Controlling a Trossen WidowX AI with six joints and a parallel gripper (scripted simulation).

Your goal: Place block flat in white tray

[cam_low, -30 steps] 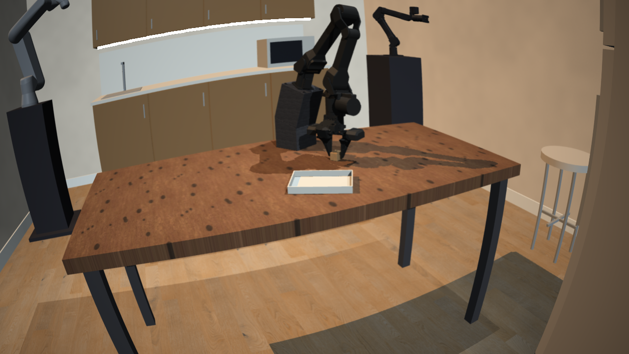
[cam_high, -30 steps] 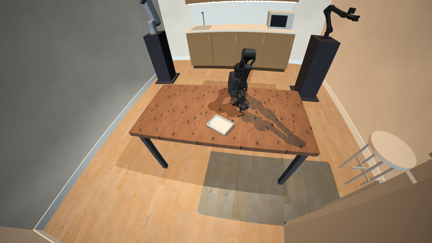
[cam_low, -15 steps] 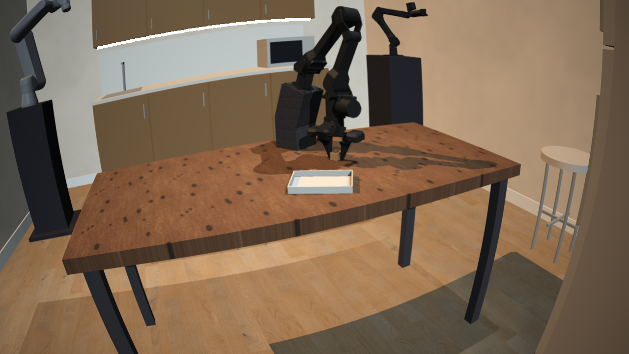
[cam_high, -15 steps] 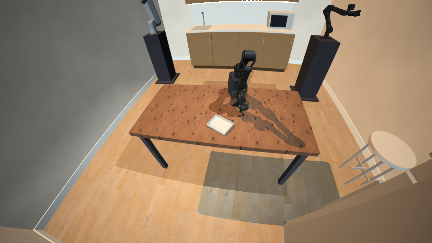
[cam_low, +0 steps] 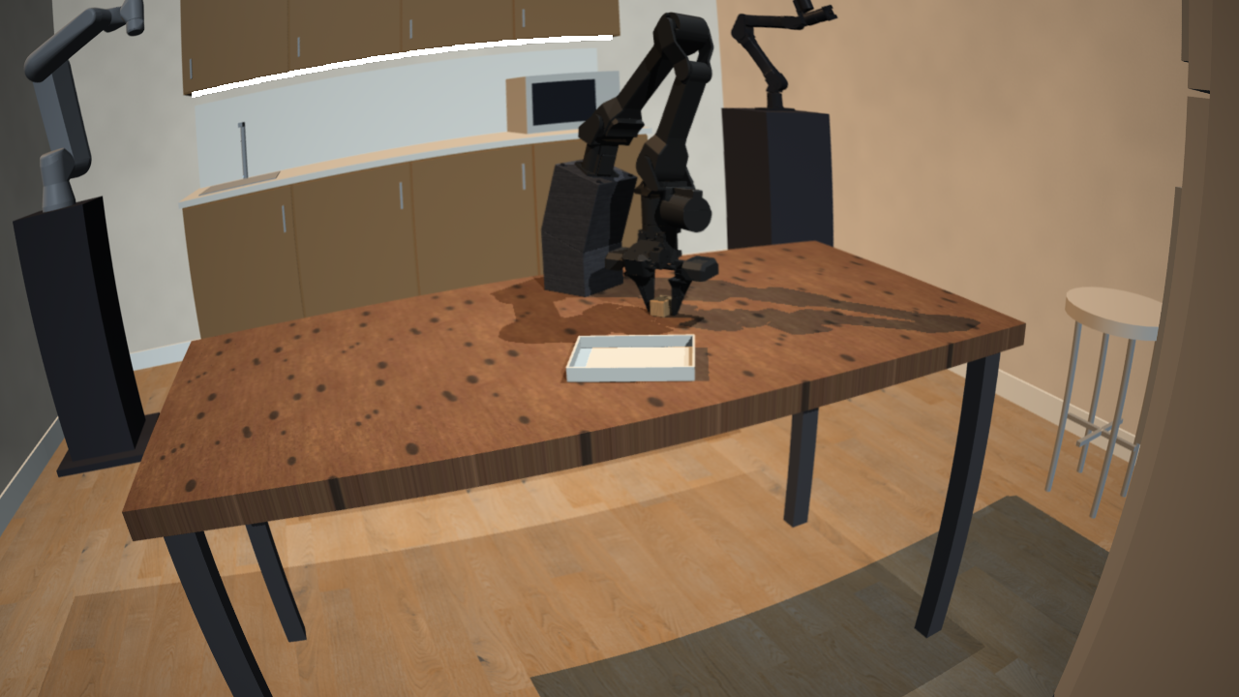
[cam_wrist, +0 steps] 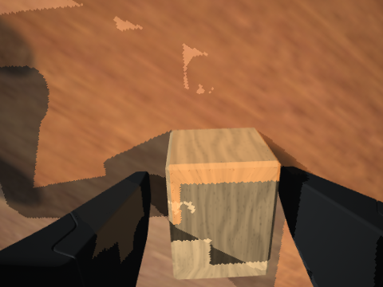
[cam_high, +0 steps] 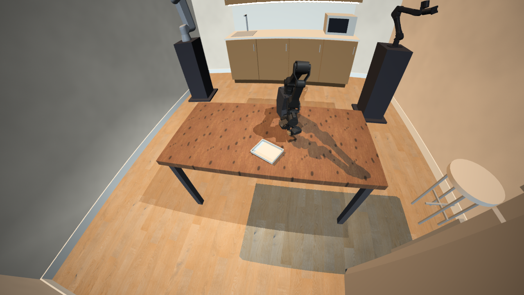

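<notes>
The wooden block lies 20 mm below my hand. From my hand the other things lie so: white tray (190 mm ahead, 140 mm to the right, 30 mm below).
</notes>
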